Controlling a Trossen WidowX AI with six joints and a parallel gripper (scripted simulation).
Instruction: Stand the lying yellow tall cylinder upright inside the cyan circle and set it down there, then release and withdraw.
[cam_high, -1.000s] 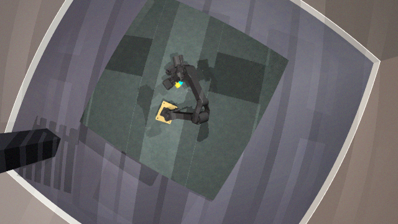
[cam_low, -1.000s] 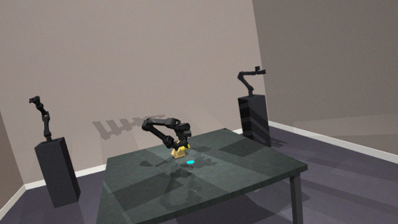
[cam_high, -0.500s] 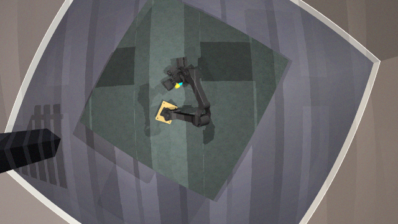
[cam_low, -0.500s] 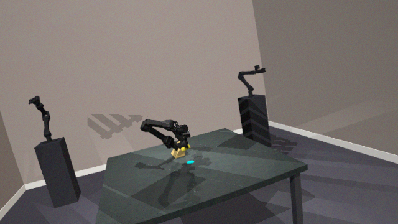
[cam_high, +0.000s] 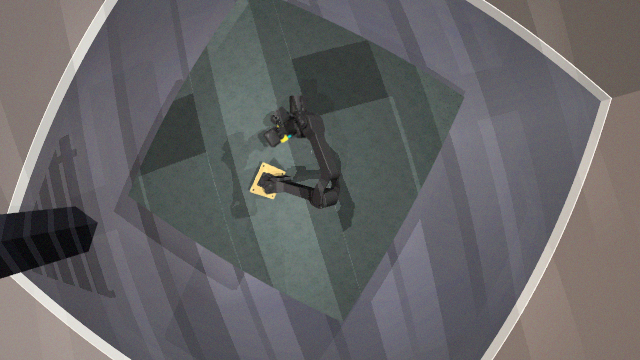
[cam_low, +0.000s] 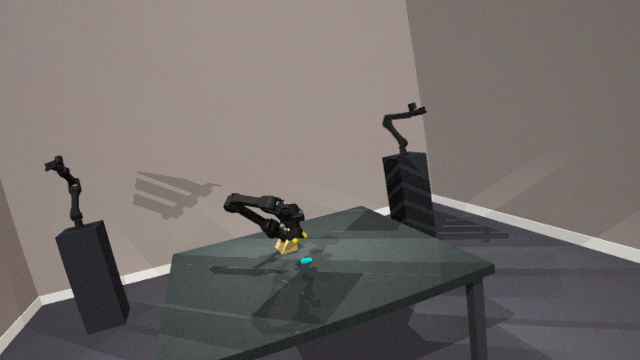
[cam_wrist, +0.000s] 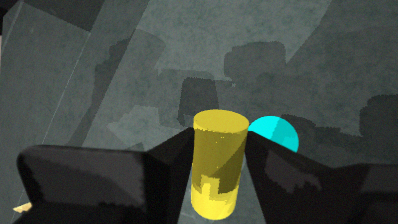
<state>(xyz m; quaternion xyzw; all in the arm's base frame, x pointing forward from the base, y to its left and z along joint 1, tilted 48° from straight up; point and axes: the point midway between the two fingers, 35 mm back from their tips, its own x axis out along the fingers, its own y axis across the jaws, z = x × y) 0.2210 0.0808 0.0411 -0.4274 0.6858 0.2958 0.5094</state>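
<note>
Now: gripper tip 1 cm past the yellow tall cylinder, 2 cm to the left of it and 1 cm above it. Round my gripper tip: cyan circle 3 cm ahead, 2 cm to the right, 12 cm below.
</note>
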